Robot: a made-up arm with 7 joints. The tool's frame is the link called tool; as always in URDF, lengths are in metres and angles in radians.
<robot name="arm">
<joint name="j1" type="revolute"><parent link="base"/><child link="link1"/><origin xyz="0.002 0.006 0.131"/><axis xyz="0 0 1"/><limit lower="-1.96" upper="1.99" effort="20" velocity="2"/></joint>
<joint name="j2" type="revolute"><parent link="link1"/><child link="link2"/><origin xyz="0.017 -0.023 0.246"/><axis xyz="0 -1 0"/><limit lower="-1.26" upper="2.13" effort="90" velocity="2.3"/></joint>
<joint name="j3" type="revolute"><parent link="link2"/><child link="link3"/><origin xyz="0.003 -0.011 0.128"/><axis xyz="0 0 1"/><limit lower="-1.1" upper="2.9" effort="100" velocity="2.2"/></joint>
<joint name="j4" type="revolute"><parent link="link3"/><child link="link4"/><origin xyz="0.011 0.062 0.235"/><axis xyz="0 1 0"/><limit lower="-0.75" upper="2.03" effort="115" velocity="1.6"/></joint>
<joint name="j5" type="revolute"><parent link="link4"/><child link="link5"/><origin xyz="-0.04 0.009 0.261"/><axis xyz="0 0 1"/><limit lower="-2.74" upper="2.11" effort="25" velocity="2.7"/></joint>
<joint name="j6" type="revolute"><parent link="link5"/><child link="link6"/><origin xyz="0.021 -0.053 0.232"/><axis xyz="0 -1 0"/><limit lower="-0.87" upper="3.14" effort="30" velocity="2.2"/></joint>
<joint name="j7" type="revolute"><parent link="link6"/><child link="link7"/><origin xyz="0 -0.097 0.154"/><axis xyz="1 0 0"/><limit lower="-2.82" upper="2.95" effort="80" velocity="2"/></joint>
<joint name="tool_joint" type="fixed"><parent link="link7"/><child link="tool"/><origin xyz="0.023 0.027 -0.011" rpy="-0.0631 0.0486 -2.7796"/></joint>
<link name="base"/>
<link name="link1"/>
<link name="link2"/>
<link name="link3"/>
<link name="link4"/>
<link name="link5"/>
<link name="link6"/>
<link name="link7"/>
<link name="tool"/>
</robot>
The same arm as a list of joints. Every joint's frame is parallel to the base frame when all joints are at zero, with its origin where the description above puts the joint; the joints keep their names.
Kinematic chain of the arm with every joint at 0, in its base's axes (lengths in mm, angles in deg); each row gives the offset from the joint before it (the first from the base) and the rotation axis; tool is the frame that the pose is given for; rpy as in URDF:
j1: xyz 2.0 6.0 131.0 axis +z
j2: xyz 17.0 -23.0 246.0 axis -y
j3: xyz 3.0 -11.0 128.0 axis +z
j4: xyz 11.0 62.0 235.0 axis +y
j5: xyz -40.0 9.0 261.0 axis +z
j6: xyz 21.0 -53.0 232.0 axis -y
j7: xyz 0.0 -97.0 154.0 axis +x
tool: xyz 23.0 27.0 -11.0 rpy -3.62 2.78 -159.26
Joint limits (deg, base to tool): -112.30..114.02 -72.19..122.04 -63.03..166.16 -42.97..116.31 -156.99..120.89 -49.85..179.91 -161.57..169.02

